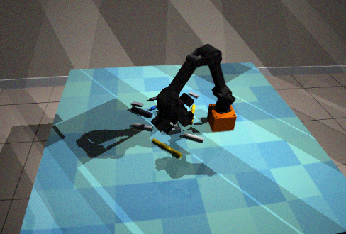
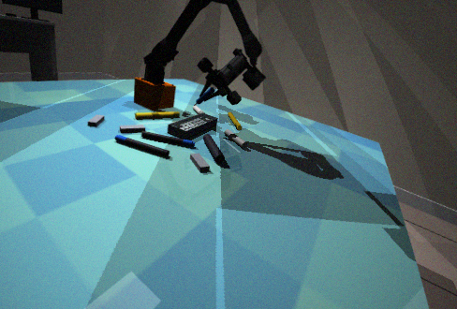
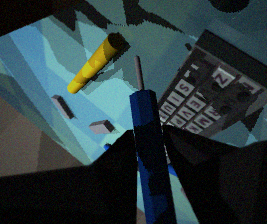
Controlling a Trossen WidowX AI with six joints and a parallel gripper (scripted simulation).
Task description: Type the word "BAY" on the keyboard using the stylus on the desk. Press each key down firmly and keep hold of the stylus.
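The blue stylus is 10 mm to the left of my gripper tip, 10 mm below it and 10 mm behind it. Round my gripper tip: black marker: 170 mm to the right, 130 mm ahead, 70 mm below.
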